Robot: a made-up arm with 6 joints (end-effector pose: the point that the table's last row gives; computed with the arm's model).
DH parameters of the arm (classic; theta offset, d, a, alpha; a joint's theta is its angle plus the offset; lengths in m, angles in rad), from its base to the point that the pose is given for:
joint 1: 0 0.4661 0 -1.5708
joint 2: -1.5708 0 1.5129 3.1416
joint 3: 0 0 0 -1.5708
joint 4: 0 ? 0 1.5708
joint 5: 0 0.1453 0 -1.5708
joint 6: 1.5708 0 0 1.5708
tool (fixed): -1.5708 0 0 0
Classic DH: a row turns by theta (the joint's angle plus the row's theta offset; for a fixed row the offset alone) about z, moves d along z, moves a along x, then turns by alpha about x.
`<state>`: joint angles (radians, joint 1 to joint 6).
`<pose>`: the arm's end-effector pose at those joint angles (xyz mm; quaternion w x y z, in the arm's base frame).
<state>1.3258 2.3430 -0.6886 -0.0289 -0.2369 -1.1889</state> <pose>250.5 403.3 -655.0 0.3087 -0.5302 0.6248 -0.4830</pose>
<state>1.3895 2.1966 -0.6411 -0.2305 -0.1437 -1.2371</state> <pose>249.2 574.7 -578.5 0.4644 -0.4235 0.6126 -0.4793</pose>
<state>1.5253 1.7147 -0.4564 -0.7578 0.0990 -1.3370</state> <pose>153.5 1050.1 -218.6 0.7228 0.0110 0.5907 -0.3586</pose>
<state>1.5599 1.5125 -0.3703 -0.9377 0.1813 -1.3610</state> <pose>99.1 1202.9 -14.3 0.7301 0.1963 0.5841 -0.2954</pose>
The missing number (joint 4, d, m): -0.6352
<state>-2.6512 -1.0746 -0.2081 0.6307 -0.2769 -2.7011</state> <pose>813.2 567.2 1725.9 0.3360 -0.0157 -0.8603 -0.3832</pose>
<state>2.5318 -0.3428 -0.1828 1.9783 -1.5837 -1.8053</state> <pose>-112.7 8.5 2123.9 0.8508 0.2649 -0.0902 0.4448</pose>
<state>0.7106 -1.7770 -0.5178 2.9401 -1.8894 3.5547</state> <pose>-1088.7 -749.1 769.9 0.0968 0.4249 -0.8742 -0.2143</pose>
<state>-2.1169 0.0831 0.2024 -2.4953 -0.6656 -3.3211</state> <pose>-299.0 -715.4 1962.5 0.5439 -0.4189 0.0237 -0.7267</pose>
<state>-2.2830 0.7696 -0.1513 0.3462 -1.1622 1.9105</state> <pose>-1068.3 -1028.2 1076.8 0.6818 0.2517 0.6704 0.1498</pose>
